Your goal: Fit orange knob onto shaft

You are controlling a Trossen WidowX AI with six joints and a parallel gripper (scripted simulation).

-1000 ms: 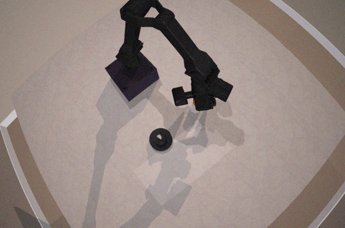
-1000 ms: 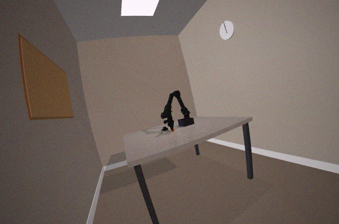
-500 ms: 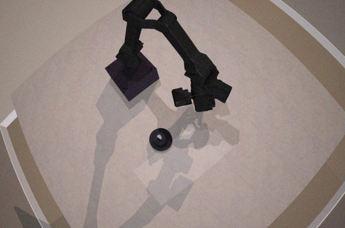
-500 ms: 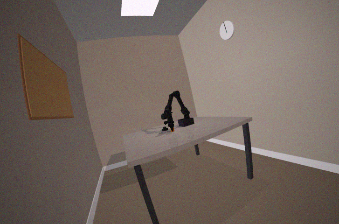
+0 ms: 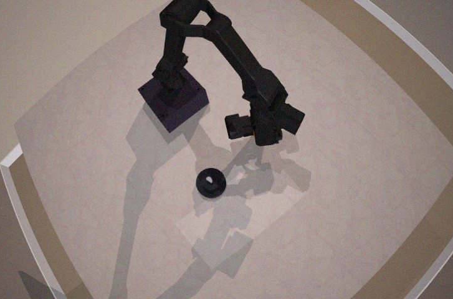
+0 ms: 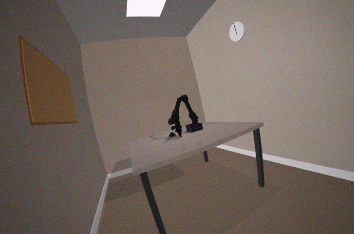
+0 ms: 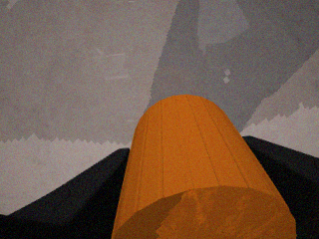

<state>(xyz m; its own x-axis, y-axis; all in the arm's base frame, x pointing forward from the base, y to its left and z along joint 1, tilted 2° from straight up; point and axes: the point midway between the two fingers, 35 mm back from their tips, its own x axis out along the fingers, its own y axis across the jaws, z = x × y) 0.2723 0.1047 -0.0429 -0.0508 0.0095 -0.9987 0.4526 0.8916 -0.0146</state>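
Right now my gripper tip is 3 cm short of the round pedestal, 20 cm to the left of it and 2 cm below it. From my gripper tip the other things lie so: orange knob 4 cm above.
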